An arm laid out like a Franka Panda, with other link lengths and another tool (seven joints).
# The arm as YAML. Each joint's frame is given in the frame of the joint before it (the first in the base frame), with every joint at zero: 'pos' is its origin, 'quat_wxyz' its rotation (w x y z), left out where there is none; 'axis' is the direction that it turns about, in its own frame. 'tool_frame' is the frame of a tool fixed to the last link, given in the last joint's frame.
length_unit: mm
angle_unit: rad
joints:
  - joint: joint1
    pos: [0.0, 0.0, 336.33]
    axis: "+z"
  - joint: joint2
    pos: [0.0, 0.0, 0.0]
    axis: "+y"
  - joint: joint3
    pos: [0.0, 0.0, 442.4]
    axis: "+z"
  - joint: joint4
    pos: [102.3, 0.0, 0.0]
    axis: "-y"
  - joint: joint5
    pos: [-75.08, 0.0, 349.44]
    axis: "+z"
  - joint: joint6
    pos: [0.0, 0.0, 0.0]
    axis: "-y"
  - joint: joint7
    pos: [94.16, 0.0, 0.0]
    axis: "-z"
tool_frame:
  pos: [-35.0, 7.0, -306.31]
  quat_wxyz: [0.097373, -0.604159, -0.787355, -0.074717]
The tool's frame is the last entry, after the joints.
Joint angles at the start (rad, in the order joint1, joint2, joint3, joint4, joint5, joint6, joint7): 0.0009, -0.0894, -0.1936, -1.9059, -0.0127, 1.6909, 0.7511
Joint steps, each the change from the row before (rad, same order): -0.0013, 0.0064, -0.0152, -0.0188, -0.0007, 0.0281, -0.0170; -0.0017, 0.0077, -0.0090, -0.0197, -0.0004, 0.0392, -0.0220; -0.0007, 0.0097, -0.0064, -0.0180, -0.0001, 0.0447, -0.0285; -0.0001, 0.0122, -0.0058, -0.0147, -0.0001, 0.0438, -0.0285; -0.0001, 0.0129, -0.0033, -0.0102, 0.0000, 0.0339, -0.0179
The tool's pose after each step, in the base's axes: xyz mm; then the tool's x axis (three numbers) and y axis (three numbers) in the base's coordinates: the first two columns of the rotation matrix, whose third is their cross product. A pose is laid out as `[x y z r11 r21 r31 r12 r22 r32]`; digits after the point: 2 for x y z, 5 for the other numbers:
[451.81 -72.33 450.84 0.63383 0.74960 0.19066 0.77269 -0.62474 -0.11249]
[456.59 -78.72 441.03 0.62288 0.75703 0.19731 0.78109 -0.61595 -0.10253]
[463.58 -84.03 431.27 0.60303 0.77069 0.20589 0.79576 -0.59925 -0.08758]
[471.45 -89.09 421.67 0.58186 0.78493 0.21290 0.81050 -0.58130 -0.07195]
[478.27 -92.50 413.10 0.56805 0.79418 0.21586 0.81963 -0.56962 -0.06121]

